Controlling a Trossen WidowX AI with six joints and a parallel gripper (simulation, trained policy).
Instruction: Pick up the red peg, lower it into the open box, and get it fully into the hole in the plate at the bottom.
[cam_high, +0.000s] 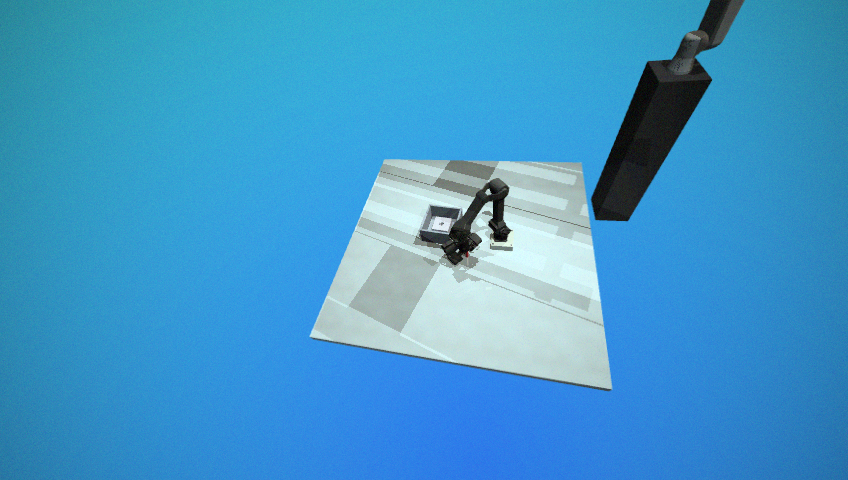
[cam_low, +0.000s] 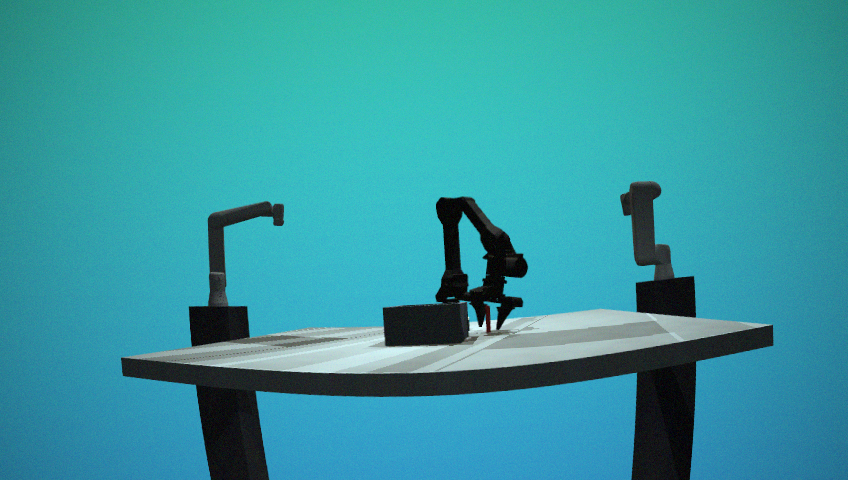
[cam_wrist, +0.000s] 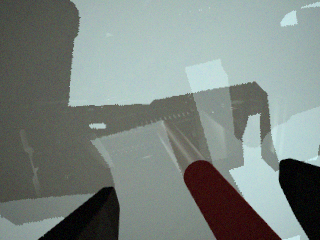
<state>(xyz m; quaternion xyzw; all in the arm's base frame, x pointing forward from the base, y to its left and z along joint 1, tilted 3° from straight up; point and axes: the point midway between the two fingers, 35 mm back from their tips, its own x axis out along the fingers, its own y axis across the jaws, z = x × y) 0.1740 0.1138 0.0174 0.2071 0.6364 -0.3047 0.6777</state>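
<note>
Now: gripper tip 3 cm below the red peg. From my gripper tip the other things lie so: plate (14 cm ahead, 17 cm to the right, 3 cm above); then box (14 cm ahead, 17 cm to the right, 1 cm above).
</note>
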